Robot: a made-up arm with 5 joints.
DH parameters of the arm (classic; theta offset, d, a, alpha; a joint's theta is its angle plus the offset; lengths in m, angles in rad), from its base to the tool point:
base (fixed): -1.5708 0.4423 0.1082 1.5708
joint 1: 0 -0.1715 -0.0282 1.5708
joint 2: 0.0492 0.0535 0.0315 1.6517
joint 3: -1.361 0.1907 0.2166 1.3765
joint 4: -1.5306 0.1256 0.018 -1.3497
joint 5: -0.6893 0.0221 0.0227 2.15
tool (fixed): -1.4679 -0.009 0 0
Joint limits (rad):
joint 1: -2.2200..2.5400
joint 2: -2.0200..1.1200
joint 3: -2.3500..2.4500
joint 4: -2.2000..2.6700
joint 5: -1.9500..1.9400
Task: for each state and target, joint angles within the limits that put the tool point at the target. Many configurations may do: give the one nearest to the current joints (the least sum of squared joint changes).
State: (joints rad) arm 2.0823 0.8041 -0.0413 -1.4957 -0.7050
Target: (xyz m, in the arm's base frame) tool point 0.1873 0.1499 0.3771
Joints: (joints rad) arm 2.4416 1.0752 0.5779 -1.2583 -1.0450
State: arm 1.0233 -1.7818 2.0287 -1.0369 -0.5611
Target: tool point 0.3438 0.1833 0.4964
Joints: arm 0.1387 -1.9881 1.4681 -0.9907 -0.6737
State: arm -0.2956 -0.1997 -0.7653 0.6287 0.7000
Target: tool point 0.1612 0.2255 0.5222
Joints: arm -0.0869 -0.7402 -1.0269 0.5828 0.6631
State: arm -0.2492 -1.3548 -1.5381 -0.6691 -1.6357
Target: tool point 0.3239 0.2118 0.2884
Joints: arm -0.3992 -0.4722 -2.1768 -0.4678 -1.7400
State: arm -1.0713 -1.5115 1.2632 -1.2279 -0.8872
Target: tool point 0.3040 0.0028 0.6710
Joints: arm -0.2532 -1.3367 0.7063 -1.3437 -0.3071
